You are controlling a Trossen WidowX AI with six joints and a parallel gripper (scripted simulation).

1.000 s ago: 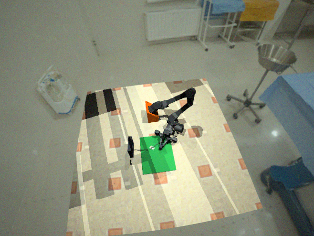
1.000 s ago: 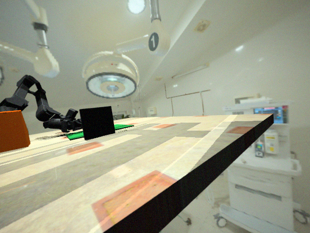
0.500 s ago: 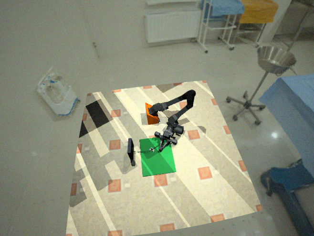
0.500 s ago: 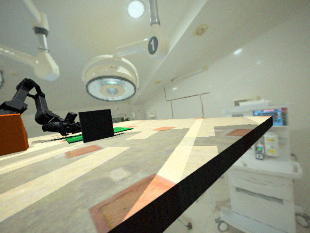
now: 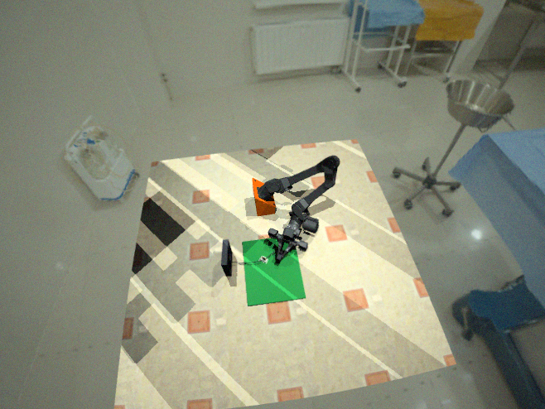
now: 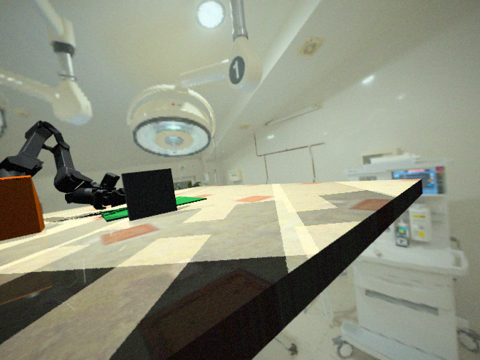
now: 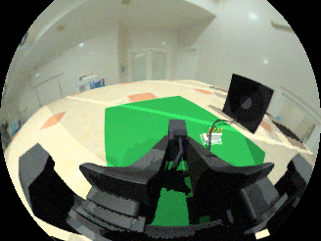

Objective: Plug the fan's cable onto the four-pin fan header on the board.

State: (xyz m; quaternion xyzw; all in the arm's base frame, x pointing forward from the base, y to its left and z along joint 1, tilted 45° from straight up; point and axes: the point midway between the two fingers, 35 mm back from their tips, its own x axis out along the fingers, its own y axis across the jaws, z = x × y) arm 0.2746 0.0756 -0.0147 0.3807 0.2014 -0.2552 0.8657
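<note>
Now: the cable plug 10 mm below my gripper tip. Round my gripper tip: white four-pin header: 70 mm to the right, 30 mm below, 10 mm behind; then green board: 50 mm below, 40 mm to the right, 30 mm ahead; then black fan: 220 mm to the right, 30 mm above, 20 mm behind.
</note>
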